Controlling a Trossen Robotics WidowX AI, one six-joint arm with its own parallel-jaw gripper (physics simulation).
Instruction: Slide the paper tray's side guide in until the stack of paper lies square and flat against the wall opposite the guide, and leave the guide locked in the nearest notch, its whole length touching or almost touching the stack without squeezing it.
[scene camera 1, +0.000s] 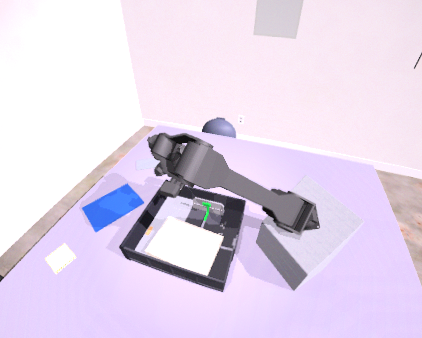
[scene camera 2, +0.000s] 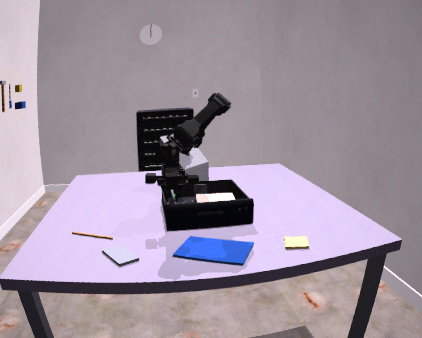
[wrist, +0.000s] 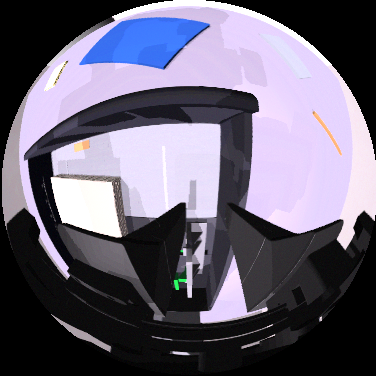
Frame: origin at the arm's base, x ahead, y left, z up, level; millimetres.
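Seen in the pictures: gripper, fingertip midpoint: (scene camera 1: 180, 190) (scene camera 2: 171, 201) (wrist: 205, 208); arm's base, origin of the base link: (scene camera 1: 305, 218).
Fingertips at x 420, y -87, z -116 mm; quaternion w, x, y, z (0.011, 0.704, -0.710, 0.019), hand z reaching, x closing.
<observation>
Offsets run from my fingertips to a thing's top centre.
The black paper tray @(82 mm back, 124 mm left, 15 mm up) (scene camera 1: 172, 270) (scene camera 2: 210, 216) (wrist: 150, 98) stands on the table. The white paper stack @(90 mm back, 179 mm left, 40 mm down) (scene camera 1: 186, 246) (scene camera 2: 215, 197) (wrist: 85, 204) lies inside, near the wall opposite the guide. The pale side guide @(113 mm back, 21 mm left, 0 mm up) (scene camera 1: 216, 205) (wrist: 189, 272) stands upright near the other side wall, with a wide gap between it and the stack. Its green latch (scene camera 1: 206, 204) (scene camera 2: 173, 195) (wrist: 179, 284) shows beside it. My gripper (wrist: 205, 208) is partly open and empty, over the guide's side of the tray; the guide shows beyond and between the fingers in the wrist view. Whether the fingers touch the guide is unclear.
A blue folder @(268 mm ahead, 103 mm left, 73 mm down) (scene camera 1: 113, 207) (scene camera 2: 214, 250) (wrist: 145, 42), a yellow note pad @(297 mm ahead, 359 mm left, 70 mm down) (scene camera 1: 60, 258) (scene camera 2: 296, 242) (wrist: 56, 76), a grey pad @(268 mm ahead, 186 mm right, 71 mm down) (scene camera 1: 146, 164) (scene camera 2: 120, 254) (wrist: 287, 55) and an orange pencil @(107 mm ahead, 302 mm right, 74 mm down) (scene camera 2: 92, 235) (wrist: 327, 133) lie around the tray. A large grey block (scene camera 1: 327, 227) stands beneath the arm's base.
</observation>
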